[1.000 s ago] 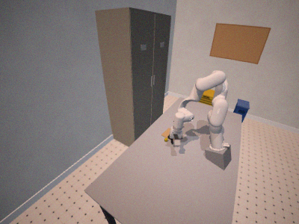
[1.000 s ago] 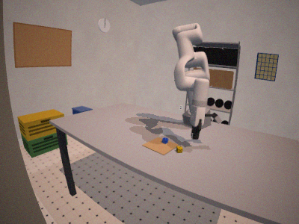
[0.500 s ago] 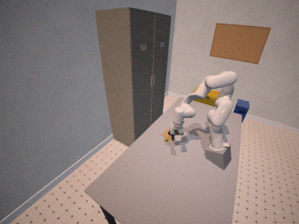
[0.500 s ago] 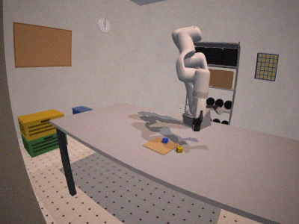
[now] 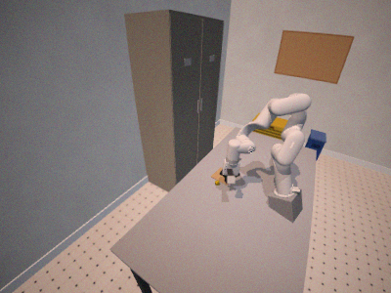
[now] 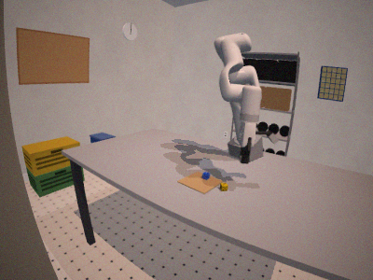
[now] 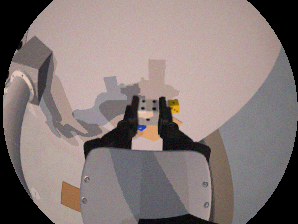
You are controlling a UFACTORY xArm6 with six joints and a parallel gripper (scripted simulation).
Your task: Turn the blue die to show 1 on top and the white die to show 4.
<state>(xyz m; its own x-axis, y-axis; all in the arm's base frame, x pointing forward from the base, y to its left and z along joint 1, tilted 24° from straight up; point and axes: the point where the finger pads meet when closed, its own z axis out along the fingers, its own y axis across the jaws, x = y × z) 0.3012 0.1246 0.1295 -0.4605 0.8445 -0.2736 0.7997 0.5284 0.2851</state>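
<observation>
My hand is 90 mm short of the yellow die, 40 mm to the left of it and 110 mm above it. Round my hand: blue die: 60 mm ahead, 140 mm to the right, 110 mm below; tan mat: 90 mm ahead, 140 mm to the right, 120 mm below; white die: 10 mm below.
</observation>
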